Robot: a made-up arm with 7 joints. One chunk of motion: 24 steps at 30 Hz.
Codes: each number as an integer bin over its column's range. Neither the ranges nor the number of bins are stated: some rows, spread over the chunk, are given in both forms.
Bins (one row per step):
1: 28 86 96 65 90 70 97
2: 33 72 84 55 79 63 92
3: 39 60 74 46 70 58 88
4: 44 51 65 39 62 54 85
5: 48 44 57 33 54 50 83
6: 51 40 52 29 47 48 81
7: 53 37 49 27 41 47 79
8: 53 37 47 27 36 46 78
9: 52 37 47 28 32 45 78
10: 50 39 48 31 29 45 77
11: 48 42 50 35 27 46 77
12: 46 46 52 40 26 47 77
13: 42 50 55 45 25 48 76
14: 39 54 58 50 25 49 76
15: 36 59 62 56 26 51 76
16: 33 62 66 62 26 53 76
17: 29 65 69 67 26 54 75
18: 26 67 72 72 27 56 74
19: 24 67 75 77 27 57 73
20: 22 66 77 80 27 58 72
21: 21 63 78 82 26 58 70
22: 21 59 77 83 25 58 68
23: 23 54 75 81 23 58 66
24: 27 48 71 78 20 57 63
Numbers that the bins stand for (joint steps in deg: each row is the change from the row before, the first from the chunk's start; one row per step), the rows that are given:
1: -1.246 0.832 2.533 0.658 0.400 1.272 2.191
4: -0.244 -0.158 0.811 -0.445 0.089 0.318 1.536
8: 0.319 -0.554 -0.189 -0.955 -0.200 -0.159 1.155
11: 0.006 -0.412 -0.022 -0.615 -0.300 -0.159 1.100
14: -0.558 -0.073 0.422 0.021 -0.322 0.020 1.045
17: -1.184 0.238 1.033 0.742 -0.311 0.318 0.991
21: -1.685 0.182 1.533 1.379 -0.311 0.557 0.718
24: -1.309 -0.242 1.144 1.209 -0.378 0.497 0.336
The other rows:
2: -0.933 0.436 1.867 0.233 0.278 0.855 1.918
3: -0.558 0.097 1.311 -0.148 0.178 0.557 1.700
5: 0.006 -0.356 0.367 -0.700 0.000 0.080 1.427
6: 0.194 -0.469 0.089 -0.870 -0.078 -0.039 1.318
7: 0.319 -0.554 -0.078 -0.955 -0.144 -0.099 1.209
9: 0.257 -0.554 -0.189 -0.912 -0.244 -0.218 1.155
10: 0.131 -0.497 -0.133 -0.785 -0.278 -0.218 1.100
12: -0.119 -0.299 0.089 -0.403 -0.311 -0.099 1.100
13: -0.370 -0.186 0.256 -0.191 -0.322 -0.039 1.045
15: -0.745 0.069 0.644 0.276 -0.311 0.139 1.045
16: -0.933 0.154 0.867 0.530 -0.311 0.259 1.045
18: -1.372 0.295 1.200 0.955 -0.300 0.437 0.936
19: -1.497 0.295 1.367 1.167 -0.300 0.497 0.882
20: -1.622 0.267 1.478 1.294 -0.300 0.557 0.827
22: -1.685 0.069 1.478 1.421 -0.322 0.557 0.609
23: -1.560 -0.073 1.367 1.336 -0.344 0.557 0.500

